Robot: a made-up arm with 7 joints. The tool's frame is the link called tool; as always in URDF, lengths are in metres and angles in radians. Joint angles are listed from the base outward. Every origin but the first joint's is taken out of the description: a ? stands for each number. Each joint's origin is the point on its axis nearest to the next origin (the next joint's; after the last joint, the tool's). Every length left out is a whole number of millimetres.
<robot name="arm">
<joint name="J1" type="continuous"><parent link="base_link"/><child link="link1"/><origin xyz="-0.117 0.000 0.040" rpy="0.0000 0.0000 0.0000"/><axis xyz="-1 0 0"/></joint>
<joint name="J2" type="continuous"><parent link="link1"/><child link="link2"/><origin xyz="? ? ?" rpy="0.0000 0.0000 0.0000"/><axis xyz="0 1 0"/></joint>
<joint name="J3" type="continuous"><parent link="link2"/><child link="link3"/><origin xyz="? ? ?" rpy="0.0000 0.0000 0.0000"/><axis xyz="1 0 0"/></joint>
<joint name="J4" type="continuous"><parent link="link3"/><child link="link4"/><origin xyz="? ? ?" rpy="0.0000 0.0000 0.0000"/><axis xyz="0 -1 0"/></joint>
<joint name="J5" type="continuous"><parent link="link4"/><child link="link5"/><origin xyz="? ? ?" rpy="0.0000 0.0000 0.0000"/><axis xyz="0 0 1"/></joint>
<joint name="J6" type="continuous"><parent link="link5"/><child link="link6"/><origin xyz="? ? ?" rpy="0.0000 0.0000 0.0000"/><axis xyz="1 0 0"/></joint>
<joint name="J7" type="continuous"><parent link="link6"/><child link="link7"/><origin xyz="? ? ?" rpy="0.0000 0.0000 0.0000"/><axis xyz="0 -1 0"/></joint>
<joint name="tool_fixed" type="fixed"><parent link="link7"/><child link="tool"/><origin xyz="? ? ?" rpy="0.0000 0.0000 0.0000"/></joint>
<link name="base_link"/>
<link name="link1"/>
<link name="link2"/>
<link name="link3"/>
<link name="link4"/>
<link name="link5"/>
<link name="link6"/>
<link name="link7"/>
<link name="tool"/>
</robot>
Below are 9 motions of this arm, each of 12 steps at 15 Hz.
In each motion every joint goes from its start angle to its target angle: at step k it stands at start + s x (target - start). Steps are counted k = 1, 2, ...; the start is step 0. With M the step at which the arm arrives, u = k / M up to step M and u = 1 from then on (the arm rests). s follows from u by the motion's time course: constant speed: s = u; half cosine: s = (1 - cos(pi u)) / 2; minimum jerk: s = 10 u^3 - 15 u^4 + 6 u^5.
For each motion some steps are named. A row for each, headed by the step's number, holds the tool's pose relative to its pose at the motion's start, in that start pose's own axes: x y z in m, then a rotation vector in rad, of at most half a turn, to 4 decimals.
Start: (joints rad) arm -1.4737 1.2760 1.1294 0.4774 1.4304 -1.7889 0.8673
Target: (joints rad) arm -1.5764 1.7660 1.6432 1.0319 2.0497 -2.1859 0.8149
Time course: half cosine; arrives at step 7
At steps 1, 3, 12:
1: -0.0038 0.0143 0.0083 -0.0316 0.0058 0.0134
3: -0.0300 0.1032 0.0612 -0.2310 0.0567 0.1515
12: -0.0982 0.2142 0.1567 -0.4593 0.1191 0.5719

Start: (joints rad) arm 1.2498 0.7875 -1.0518 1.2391 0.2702 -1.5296 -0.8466
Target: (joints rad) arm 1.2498 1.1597 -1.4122 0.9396 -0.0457 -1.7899 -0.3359
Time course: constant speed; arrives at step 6
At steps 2, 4, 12:
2: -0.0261 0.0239 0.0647 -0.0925 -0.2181 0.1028
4: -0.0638 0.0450 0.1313 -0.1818 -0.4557 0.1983
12: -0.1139 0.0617 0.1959 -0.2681 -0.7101 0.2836

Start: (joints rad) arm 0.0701 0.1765 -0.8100 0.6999 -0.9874 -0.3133 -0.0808
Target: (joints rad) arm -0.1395 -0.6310 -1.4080 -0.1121 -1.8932 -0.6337 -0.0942
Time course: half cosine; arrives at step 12
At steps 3, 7, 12:
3: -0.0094 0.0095 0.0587 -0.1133 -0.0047 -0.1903
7: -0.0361 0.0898 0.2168 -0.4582 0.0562 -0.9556
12: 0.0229 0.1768 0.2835 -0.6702 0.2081 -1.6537

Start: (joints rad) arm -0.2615 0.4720 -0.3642 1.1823 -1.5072 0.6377 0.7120
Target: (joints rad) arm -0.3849 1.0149 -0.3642 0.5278 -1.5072 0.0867 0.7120
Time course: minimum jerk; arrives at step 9
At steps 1, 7, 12:
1: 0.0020 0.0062 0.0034 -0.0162 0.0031 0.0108
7: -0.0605 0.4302 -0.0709 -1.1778 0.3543 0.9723
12: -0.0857 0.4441 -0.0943 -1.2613 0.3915 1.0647

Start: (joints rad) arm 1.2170 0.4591 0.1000 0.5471 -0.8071 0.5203 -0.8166
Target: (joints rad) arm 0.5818 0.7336 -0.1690 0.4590 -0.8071 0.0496 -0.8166
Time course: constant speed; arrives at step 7
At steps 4, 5, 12:
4: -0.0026 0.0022 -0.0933 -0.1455 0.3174 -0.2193
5: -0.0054 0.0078 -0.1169 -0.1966 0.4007 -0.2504
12: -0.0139 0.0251 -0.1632 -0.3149 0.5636 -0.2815

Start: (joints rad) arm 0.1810 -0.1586 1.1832 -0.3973 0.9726 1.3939 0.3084
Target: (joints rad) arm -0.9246 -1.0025 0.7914 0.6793 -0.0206 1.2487 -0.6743
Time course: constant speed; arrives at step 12
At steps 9, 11, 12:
9: -0.4577 0.1167 -0.3203 -0.5382 0.0133 1.2952
11: -0.4992 0.0355 -0.3762 -0.6205 -0.1324 1.5910
12: -0.5003 0.0009 -0.4035 -0.6556 -0.2236 1.7340

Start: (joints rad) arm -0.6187 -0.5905 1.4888 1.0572 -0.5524 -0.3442 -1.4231
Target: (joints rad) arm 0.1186 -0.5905 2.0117 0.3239 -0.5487 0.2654 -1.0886
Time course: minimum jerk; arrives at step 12
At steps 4, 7, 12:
4: -0.0652 -0.0197 0.0118 -0.0721 0.1168 0.0076
7: -0.1684 -0.0233 0.0745 -0.1256 0.3688 -0.0229
12: -0.2021 0.0027 0.1397 -0.0804 0.5429 -0.1076

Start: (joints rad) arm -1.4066 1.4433 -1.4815 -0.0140 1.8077 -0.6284 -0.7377
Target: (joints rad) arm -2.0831 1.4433 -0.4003 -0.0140 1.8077 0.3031 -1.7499
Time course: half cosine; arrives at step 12
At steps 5, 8, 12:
5: -0.1354 -0.1202 0.0805 0.0748 0.0182 -0.0476
8: -0.2531 -0.1986 0.1829 -0.0340 0.0066 0.0382
12: -0.3184 -0.2443 0.2643 -0.2323 0.0276 0.1077

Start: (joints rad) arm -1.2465 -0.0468 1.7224 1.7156 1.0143 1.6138 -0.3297
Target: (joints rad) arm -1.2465 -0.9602 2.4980 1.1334 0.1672 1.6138 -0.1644
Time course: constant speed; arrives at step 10
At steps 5, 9, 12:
5: 0.0550 -0.0915 -0.2734 0.5966 -0.8718 0.2220
9: 0.2169 0.0261 -0.5398 1.2923 -1.3792 0.1488
12: 0.2576 0.0910 -0.5906 1.4884 -1.4623 0.0810

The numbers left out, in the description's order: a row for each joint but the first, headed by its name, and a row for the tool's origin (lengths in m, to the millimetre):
J2: 0.000 -0.094 -0.071
J3: 0.586 0.000 0.072
J4: 0.000 0.047 -0.069
J5: -0.049 0.000 0.109
J6: -0.218 -0.324 0.000
J7: 0.000 0.000 0.166
tool: 0.198 0.000 -0.035

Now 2 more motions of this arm.
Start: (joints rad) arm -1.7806 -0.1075 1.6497 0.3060 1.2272 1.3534 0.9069
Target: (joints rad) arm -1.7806 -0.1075 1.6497 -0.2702 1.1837 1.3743 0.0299
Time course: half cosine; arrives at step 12
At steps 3, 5, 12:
3: -0.0043 -0.0446 -0.0242 0.0329 0.1283 -0.0811
5: -0.0233 -0.1068 -0.0612 0.1026 0.3236 -0.1973
12: -0.1358 -0.2228 -0.1499 0.4168 0.8510 -0.4542

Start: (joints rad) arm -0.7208 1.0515 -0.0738 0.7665 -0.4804 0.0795 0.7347
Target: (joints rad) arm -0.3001 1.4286 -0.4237 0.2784 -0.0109 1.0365 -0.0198
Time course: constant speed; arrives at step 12
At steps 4, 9, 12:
4: 0.1165 -0.0495 -0.0865 0.0814 0.4863 0.1040
9: 0.1775 -0.0950 -0.2125 0.0895 1.1832 0.0549
12: 0.1665 -0.1373 -0.2697 0.0763 1.5974 -0.1080

